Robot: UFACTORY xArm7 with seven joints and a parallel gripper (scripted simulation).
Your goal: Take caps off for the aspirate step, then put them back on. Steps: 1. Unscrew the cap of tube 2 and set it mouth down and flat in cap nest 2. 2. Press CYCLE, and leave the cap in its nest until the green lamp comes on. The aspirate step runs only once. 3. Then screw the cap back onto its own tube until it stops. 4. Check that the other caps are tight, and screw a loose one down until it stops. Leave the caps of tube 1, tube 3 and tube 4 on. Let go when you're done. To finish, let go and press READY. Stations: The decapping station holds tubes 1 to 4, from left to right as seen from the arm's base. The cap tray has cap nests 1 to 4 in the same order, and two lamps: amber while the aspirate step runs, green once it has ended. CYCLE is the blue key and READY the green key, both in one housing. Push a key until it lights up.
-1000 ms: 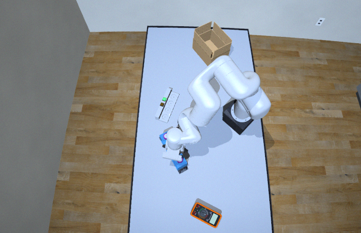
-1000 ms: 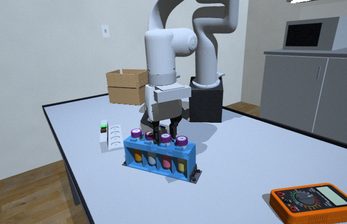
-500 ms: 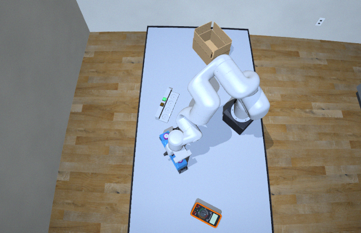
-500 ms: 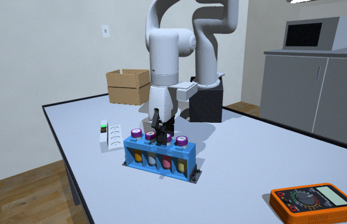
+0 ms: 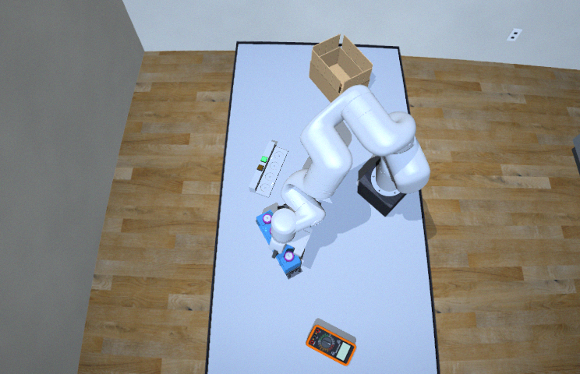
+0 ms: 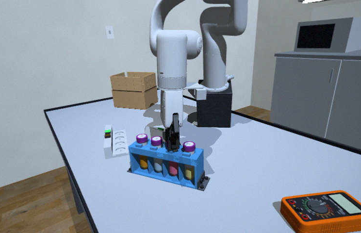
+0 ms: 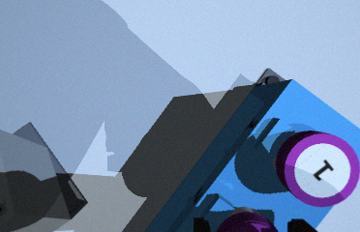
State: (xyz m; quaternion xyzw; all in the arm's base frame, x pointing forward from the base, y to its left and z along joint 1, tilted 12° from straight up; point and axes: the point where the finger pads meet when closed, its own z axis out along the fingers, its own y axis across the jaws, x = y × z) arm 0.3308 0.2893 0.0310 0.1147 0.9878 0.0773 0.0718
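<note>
My gripper is now 10 mm above the purple cap marked 2. The rest, counted from my hand: cap 3: 40 mm to the right, 30 mm ahead, 10 mm below; cap marked 1: 40 mm to the left, 30 mm behind, 10 mm below; cap 4: 80 mm to the right, 70 mm ahead, 10 mm below.
</note>
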